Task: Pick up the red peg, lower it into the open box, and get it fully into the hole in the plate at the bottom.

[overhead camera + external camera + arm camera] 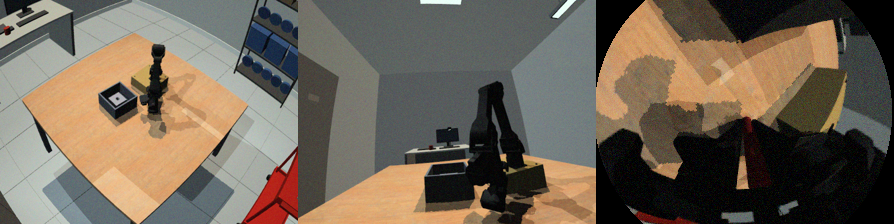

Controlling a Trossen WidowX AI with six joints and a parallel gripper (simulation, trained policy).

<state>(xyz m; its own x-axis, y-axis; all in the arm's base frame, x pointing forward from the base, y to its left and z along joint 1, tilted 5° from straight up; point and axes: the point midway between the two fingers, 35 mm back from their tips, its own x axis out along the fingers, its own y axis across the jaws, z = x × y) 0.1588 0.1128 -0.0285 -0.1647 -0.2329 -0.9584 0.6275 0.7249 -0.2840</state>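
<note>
Right now my gripper tip is 170 mm short of the plate, 160 mm to the left of it and 40 mm below it. Also, from my gripper tip: dark box: 170 mm ahead, 160 mm to the right, 20 mm above; red peg: 30 mm above, 10 mm to the left, 10 mm ahead.
</note>
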